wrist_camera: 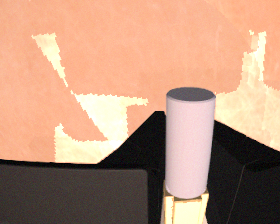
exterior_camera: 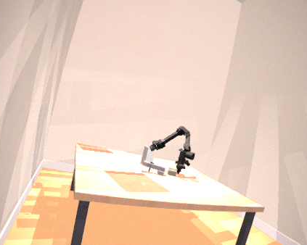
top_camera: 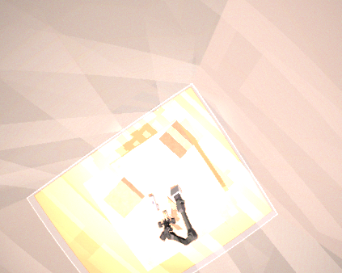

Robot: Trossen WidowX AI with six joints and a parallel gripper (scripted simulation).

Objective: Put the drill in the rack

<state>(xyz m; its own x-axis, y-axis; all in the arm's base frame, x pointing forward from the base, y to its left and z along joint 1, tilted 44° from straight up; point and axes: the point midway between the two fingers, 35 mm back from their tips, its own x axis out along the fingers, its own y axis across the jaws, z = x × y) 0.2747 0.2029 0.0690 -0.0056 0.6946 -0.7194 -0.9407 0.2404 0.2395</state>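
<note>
Now: gripper tip 40 mm to the left of the drill, 40 mm below it and 10 mm past it.
</note>
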